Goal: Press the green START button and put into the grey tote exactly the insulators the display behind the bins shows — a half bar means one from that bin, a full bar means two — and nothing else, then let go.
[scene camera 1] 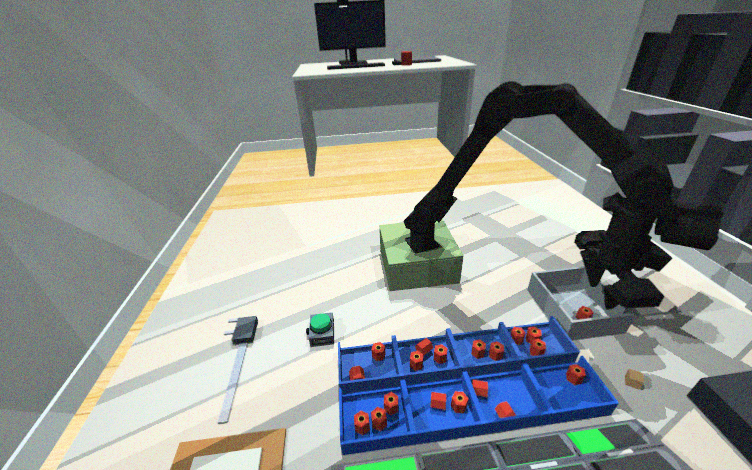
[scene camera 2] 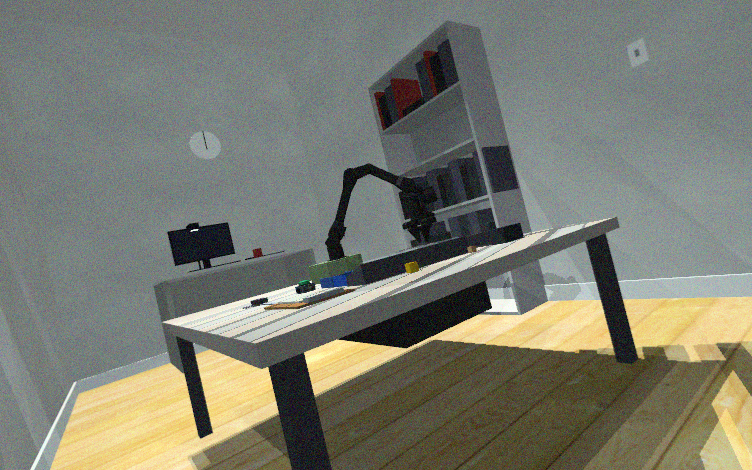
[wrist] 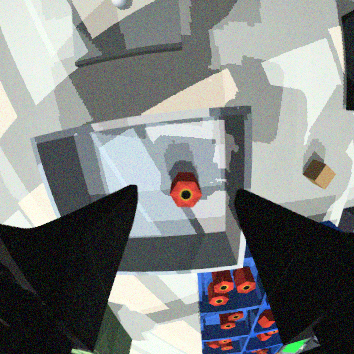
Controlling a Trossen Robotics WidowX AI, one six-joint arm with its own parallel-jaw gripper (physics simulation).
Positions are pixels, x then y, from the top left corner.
Labels:
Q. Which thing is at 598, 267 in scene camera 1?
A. The gripper.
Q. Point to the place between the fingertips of the gripper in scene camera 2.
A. At 423, 242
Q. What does the gripper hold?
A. Nothing.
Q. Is the gripper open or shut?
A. Open.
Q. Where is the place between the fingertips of the gripper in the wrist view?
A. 187, 194

